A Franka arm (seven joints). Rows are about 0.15 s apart.
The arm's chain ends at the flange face. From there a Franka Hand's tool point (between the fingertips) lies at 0.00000 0.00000 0.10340 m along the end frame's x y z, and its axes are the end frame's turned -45 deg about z.
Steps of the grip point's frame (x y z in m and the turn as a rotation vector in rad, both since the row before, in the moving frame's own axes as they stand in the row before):
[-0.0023, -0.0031, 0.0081, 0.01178, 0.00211, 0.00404]
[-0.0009, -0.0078, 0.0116, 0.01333, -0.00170, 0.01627]
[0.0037, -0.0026, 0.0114, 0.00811, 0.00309, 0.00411]
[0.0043, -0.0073, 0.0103, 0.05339, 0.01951, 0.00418]
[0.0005, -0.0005, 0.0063, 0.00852, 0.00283, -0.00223]
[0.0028, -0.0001, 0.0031, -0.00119, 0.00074, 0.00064]
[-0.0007, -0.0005, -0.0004, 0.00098, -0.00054, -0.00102]
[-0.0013, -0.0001, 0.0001, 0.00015, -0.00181, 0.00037]
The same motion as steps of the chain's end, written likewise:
[-0.0031, 0.0005, 0.0081, 0.00982, -0.00684, 0.00404]
[-0.0051, -0.0040, 0.0116, 0.00822, -0.01063, 0.01627]
[0.0011, -0.0036, 0.0114, 0.00792, -0.00355, 0.00411]
[0.0003, -0.0029, 0.0105, 0.05155, -0.02396, 0.00418]
[0.0004, 0.0001, 0.0063, 0.00803, -0.00402, -0.00223]
[0.0018, -0.0021, 0.0031, -0.00032, 0.00136, 0.00064]
[-0.0007, 0.0002, -0.0004, 0.00031, -0.00107, -0.00102]
[-0.0008, 0.0007, 0.0001, -0.00117, -0.00139, 0.00037]

